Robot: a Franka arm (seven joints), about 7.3 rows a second.
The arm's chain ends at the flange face. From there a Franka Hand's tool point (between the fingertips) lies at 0.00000 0.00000 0.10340 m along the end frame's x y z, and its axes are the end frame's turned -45 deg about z.
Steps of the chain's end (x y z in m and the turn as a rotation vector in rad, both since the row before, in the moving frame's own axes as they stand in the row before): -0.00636 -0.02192 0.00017 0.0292 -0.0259 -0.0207; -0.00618 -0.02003 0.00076 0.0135 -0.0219 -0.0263; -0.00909 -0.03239 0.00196 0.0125 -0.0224 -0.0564; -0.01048 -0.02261 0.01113 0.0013 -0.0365 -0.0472; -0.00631 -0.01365 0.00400 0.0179 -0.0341 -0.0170; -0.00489 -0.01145 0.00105 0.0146 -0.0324 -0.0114; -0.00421 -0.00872 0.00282 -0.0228 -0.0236 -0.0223
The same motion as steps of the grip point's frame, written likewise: 0.01120 -0.02403 0.00009 0.0390 0.0023 -0.0207; 0.00915 -0.02111 0.00073 0.0250 -0.0059 -0.0263; 0.01568 -0.03186 0.00193 0.0247 -0.0070 -0.0564; 0.00594 -0.02610 0.01106 0.0267 -0.0249 -0.0472; 0.00397 -0.01790 0.00392 0.0368 -0.0115 -0.0170; 0.00332 -0.01498 0.00098 0.0332 -0.0126 -0.0114; -0.00020 -0.00916 0.00276 0.0006 -0.0328 -0.0223
